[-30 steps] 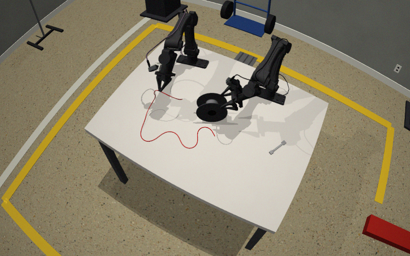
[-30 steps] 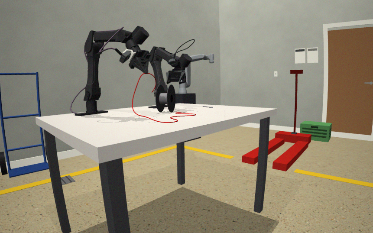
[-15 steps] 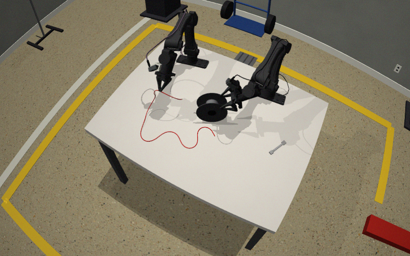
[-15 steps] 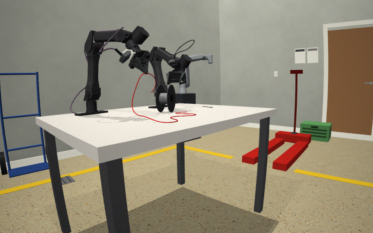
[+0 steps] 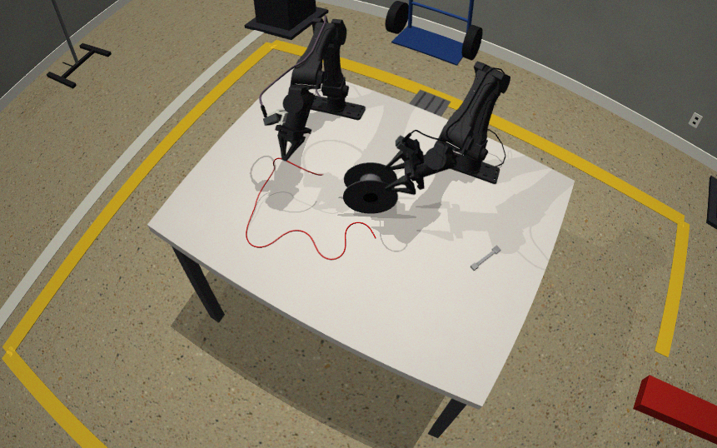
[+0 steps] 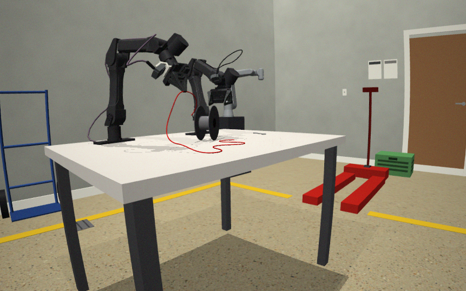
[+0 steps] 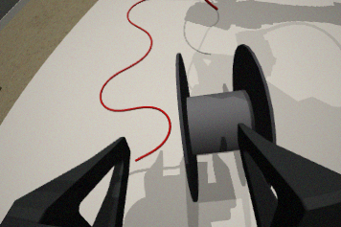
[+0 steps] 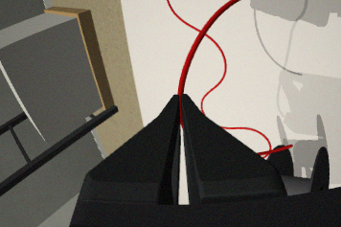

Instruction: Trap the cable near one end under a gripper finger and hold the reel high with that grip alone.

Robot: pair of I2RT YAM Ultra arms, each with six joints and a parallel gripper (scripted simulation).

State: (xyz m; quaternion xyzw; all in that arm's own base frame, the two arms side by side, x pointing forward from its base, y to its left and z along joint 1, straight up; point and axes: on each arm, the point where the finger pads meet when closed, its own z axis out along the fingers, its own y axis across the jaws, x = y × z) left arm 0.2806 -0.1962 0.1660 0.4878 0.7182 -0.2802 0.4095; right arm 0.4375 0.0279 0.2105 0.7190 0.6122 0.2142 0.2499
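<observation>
Right now the black reel is 6 cm to the right of my left hand and 9 cm below it. The rest, counted from my left hand: small grey dumbbell-shaped part 2 cm behind, 33 cm to the left, 16 cm below.
</observation>
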